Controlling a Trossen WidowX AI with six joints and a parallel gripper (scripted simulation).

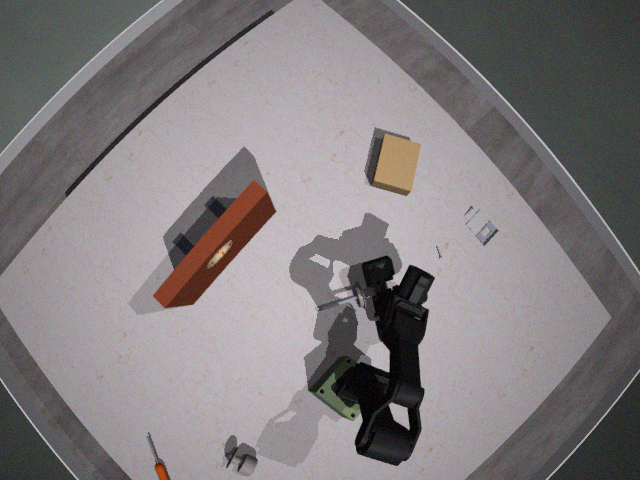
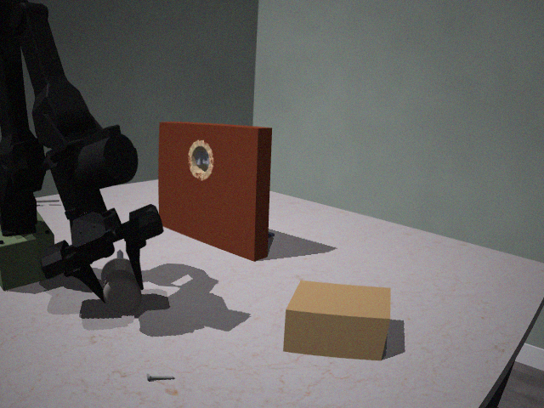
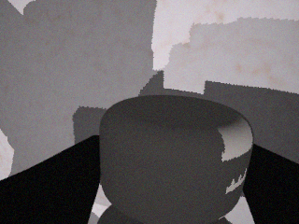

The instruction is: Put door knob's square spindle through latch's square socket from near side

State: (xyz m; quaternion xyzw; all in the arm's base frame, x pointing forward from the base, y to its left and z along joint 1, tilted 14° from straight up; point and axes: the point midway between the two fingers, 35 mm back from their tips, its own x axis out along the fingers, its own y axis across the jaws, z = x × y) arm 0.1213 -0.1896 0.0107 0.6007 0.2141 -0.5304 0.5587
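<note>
My hand is 290 mm short of the grey latch socket, 210 mm to the right of it and 110 mm below it. Round my hand: orange screwdriver 10 mm behind, 730 mm to the left, 40 mm below; then red-brown wooden door panel 290 mm ahead, 210 mm to the left, 80 mm above; then tan box 200 mm ahead, 230 mm to the right, 30 mm below.
</note>
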